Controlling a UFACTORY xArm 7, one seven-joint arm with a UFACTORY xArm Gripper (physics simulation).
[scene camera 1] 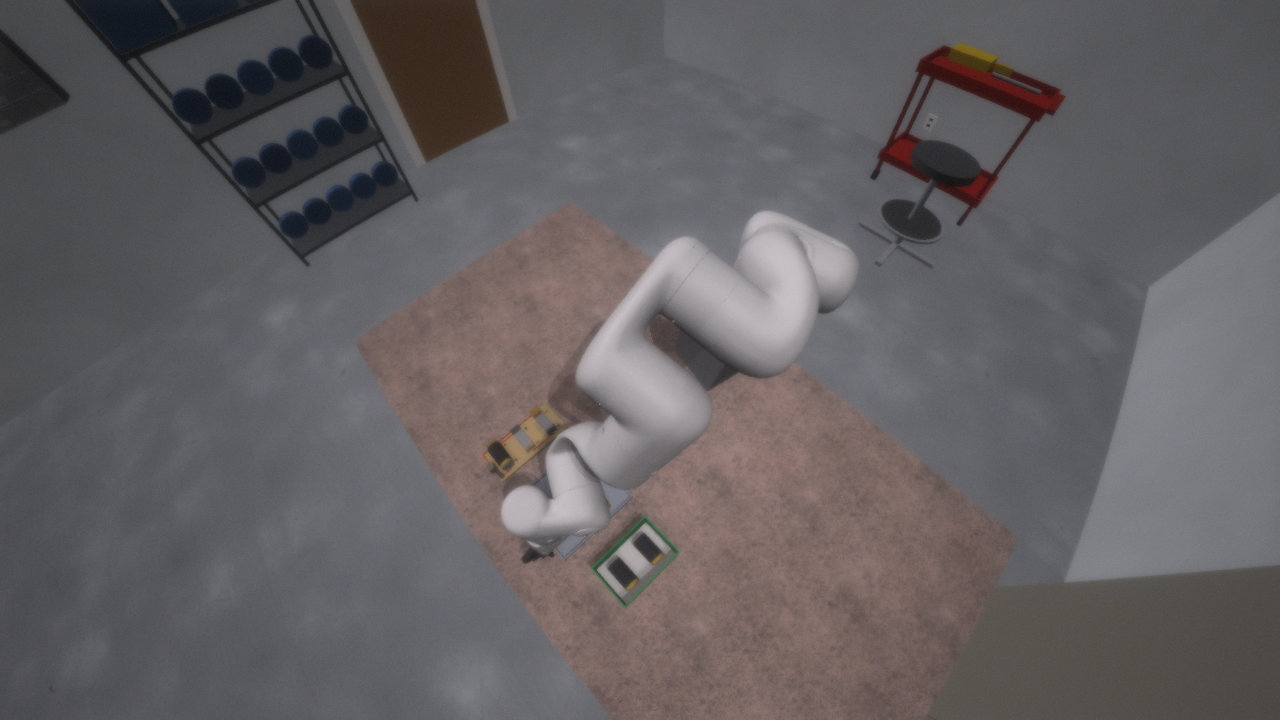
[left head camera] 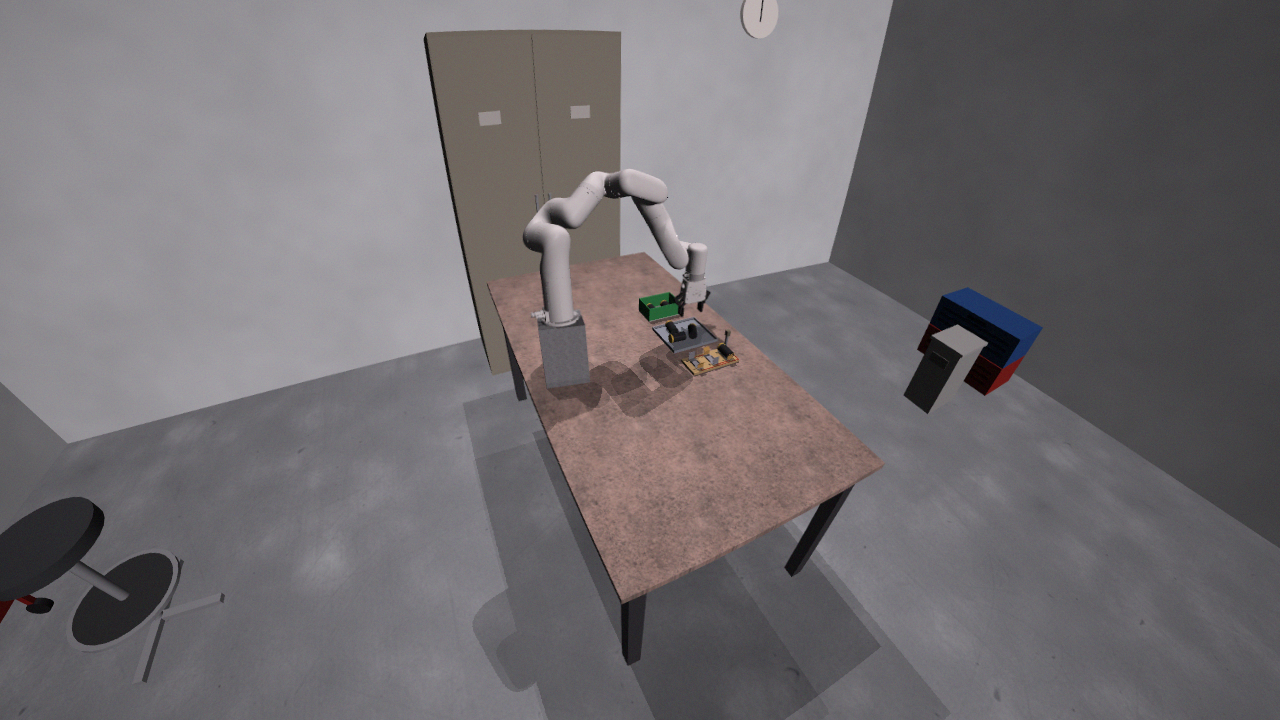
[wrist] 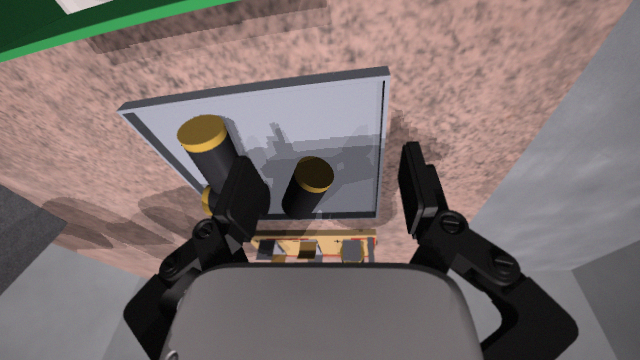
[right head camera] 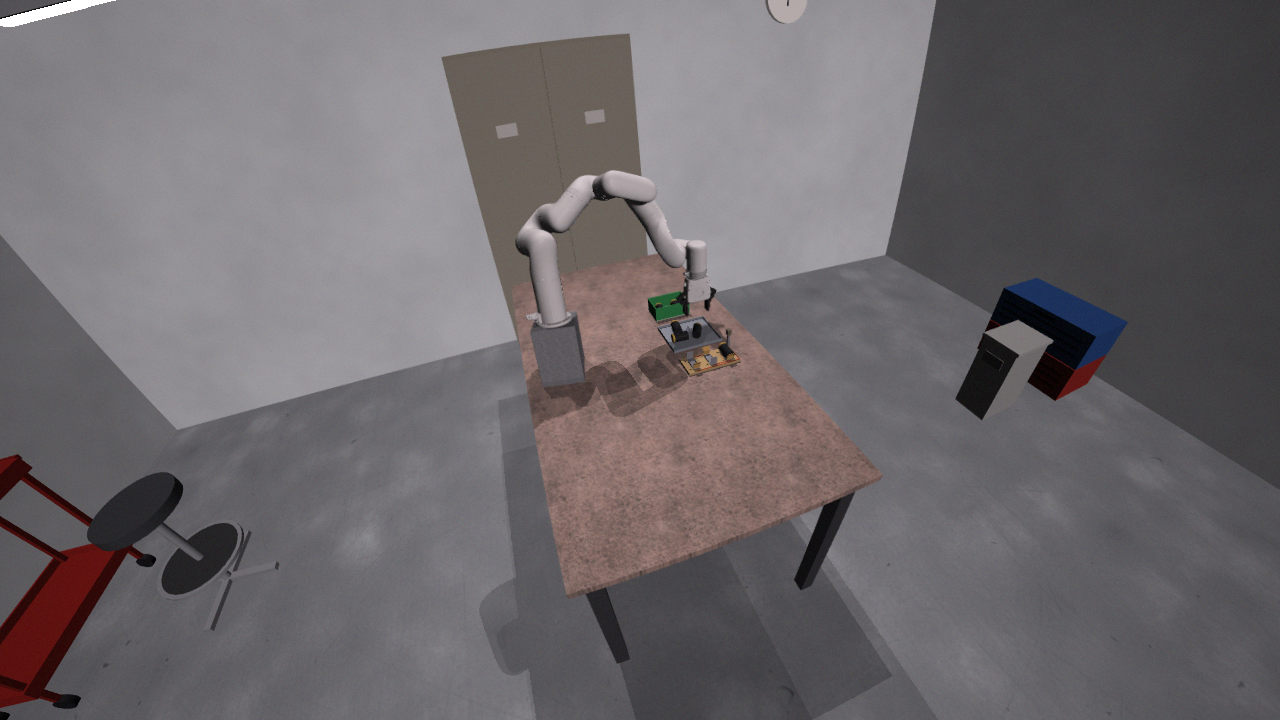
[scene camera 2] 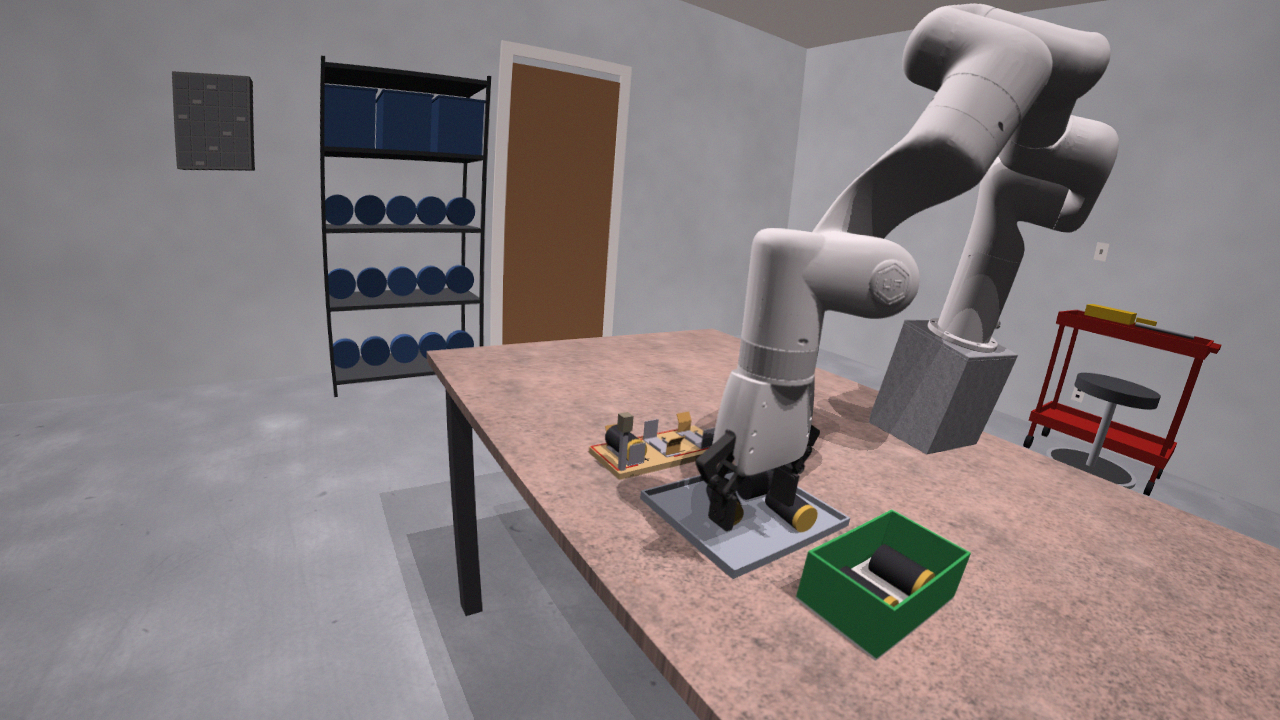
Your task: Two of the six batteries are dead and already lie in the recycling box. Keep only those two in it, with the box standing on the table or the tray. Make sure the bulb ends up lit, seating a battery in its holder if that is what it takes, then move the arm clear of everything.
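Places are measured from the arm's base along level axes (x ahead, y left, z up), in metres.
Where they show: gripper, fingertip midpoint: (left head camera: 690,312) (wrist: 325,165) (right head camera: 696,311) (scene camera 2: 751,512); arm's base, link origin: (left head camera: 560,319) (right head camera: 554,320) (scene camera 2: 961,337).
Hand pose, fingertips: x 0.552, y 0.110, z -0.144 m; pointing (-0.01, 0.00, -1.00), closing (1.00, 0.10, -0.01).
Observation:
Things, the pixels of their top centre, and the offset from my fingertips. "*": a spot on its surface instead. Level surfaces: height alone.
- grey tray, top centre: (wrist: 275,177) (scene camera 2: 746,505) (scene camera 1: 572,497) (right head camera: 689,332) (left head camera: 684,332) dx -0.054, dy -0.068, dz -0.044 m
- green box, top centre: (scene camera 2: 893,552) (scene camera 1: 635,560) (right head camera: 668,299) (left head camera: 659,300) dx -0.082, dy +0.127, dz +0.004 m
- wooden holder board, surface spot: (scene camera 2: 666,462) * dx -0.019, dy -0.209, dz -0.046 m
- upright post, surface spot: (left head camera: 726,336) * dx +0.044, dy -0.217, dz +0.015 m
- table, surface height: dz -0.056 m
My gripper (scene camera 2: 753,501) (wrist: 325,165) is open and empty, low over the grey tray (scene camera 2: 735,571) (wrist: 300,85). Three black batteries with gold ends lie in the tray. One battery (wrist: 306,192) lies between the line of the fingers in the wrist view; a longer-looking one (wrist: 212,162) is beside the left finger, and a third (wrist: 206,200) is mostly hidden by it. The green box (scene camera 2: 845,613) (left head camera: 660,313) stands on the table with two batteries (scene camera 1: 647,547) (scene camera 1: 621,572) in it. The wooden holder board (scene camera 2: 666,462) (scene camera 1: 521,445) carries one battery (scene camera 1: 498,454) at one end. I cannot make out a lit bulb.
The board stands beside the tray, on the side away from the green box. An upright post (left head camera: 726,336) rises at the board's battery end. The table (left head camera: 716,465) has its long edge near the tray. The arm's grey pedestal (left head camera: 563,351) stands at the opposite side.

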